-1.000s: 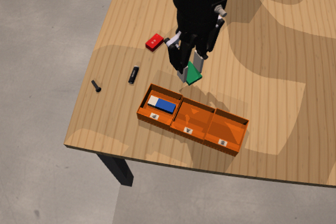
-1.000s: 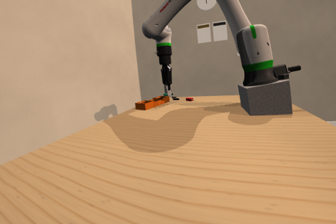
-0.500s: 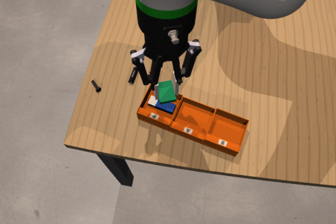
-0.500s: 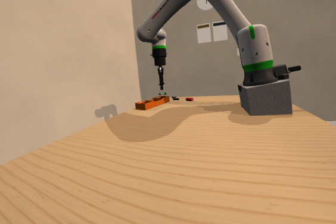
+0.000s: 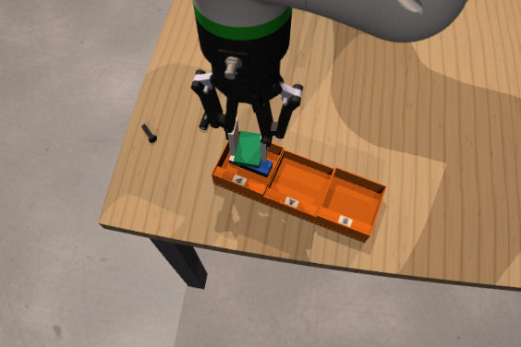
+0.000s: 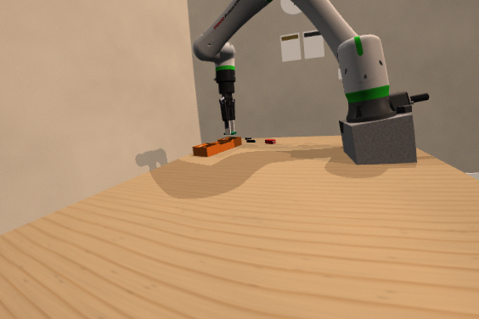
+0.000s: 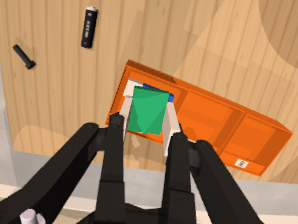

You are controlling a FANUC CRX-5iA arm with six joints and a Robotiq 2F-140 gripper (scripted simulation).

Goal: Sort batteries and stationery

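Now: hand 30 mm above the green pad. Round my hand: white-and-blue eraser (80 mm below); orange bin row (30 mm ahead, 80 mm to the left, 70 mm below); black cylindrical battery (80 mm behind, 80 mm to the right, 90 mm below).
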